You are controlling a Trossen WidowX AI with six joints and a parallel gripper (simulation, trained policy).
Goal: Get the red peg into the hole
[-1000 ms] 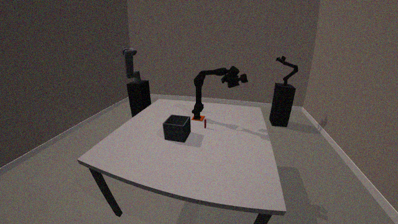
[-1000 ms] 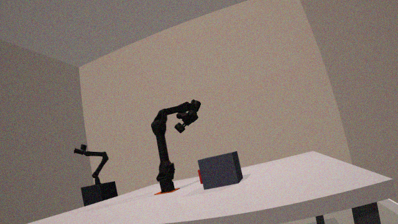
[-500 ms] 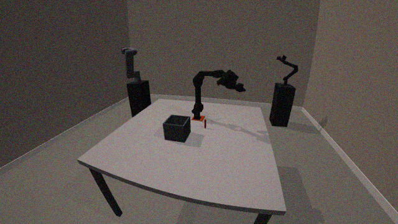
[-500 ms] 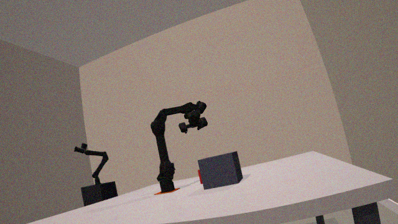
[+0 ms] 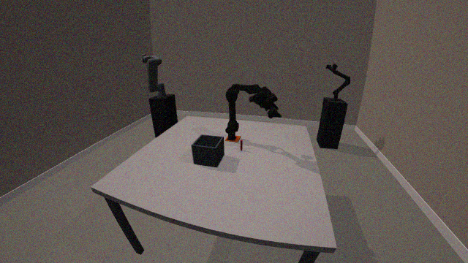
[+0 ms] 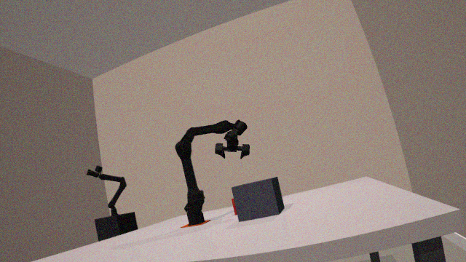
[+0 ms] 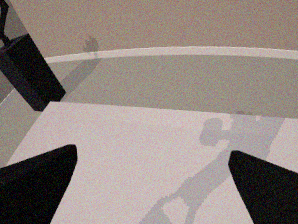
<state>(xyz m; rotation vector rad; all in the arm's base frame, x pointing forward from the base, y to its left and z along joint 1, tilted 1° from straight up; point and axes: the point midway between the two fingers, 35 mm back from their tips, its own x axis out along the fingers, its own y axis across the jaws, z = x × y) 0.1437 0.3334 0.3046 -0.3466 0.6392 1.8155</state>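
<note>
Now: gripper tip 30 mm short of the red peg, 250 mm to the left of it and 250 mm above it.
</note>
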